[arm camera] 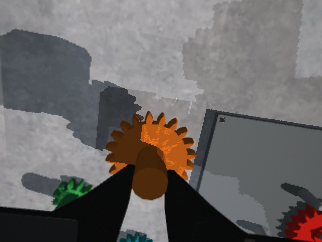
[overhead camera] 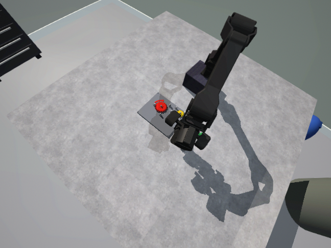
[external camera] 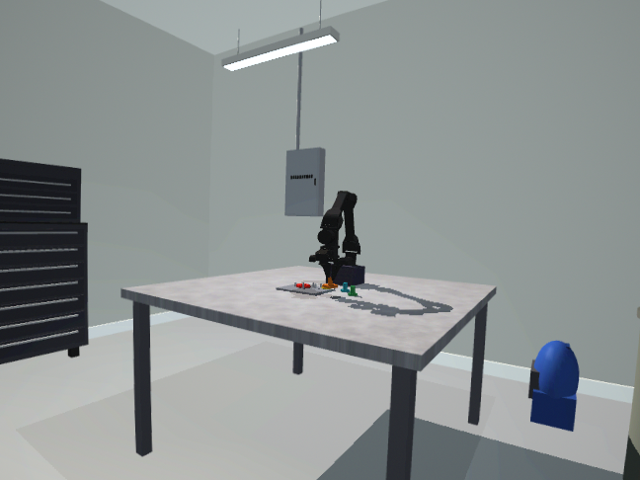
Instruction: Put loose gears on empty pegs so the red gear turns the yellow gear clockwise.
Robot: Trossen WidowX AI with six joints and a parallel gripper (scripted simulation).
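Right now my gripper tip is 110 mm past the yellow gear, 80 mm to the left of it and 50 mm above it. Also, from my gripper tip: green gear (80 mm behind, 70 mm to the left, 50 mm below); teal gear (140 mm behind, 50 mm below); orange gear (10 mm below).
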